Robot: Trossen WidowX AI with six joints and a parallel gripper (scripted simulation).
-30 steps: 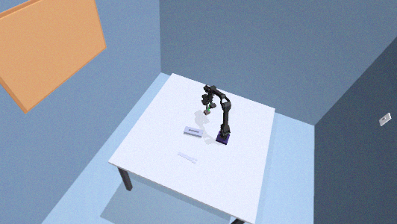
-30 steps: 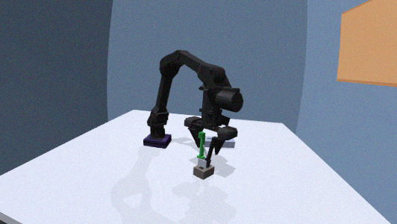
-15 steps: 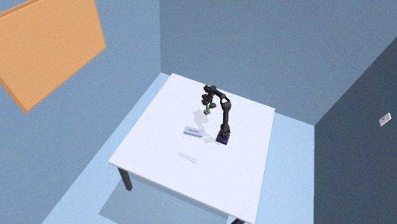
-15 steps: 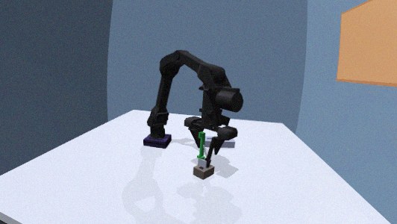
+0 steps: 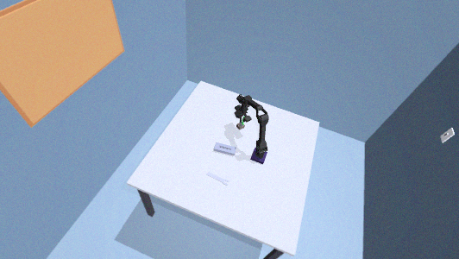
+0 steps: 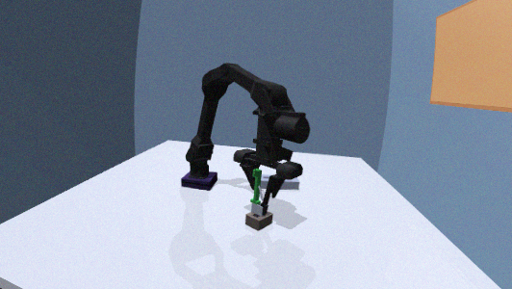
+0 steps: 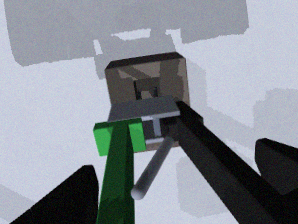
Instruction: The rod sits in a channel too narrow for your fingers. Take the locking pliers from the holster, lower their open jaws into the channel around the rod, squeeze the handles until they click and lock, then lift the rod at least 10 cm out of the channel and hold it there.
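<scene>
My gripper tip is 310 mm to the right of the grey channel block, 80 mm above it and 10 mm short of it. Round my gripper tip: brown holster (90 mm below, 10 mm behind); black handle (10 mm to the right, 10 mm ahead); thin grey lever (10 mm behind).
</scene>
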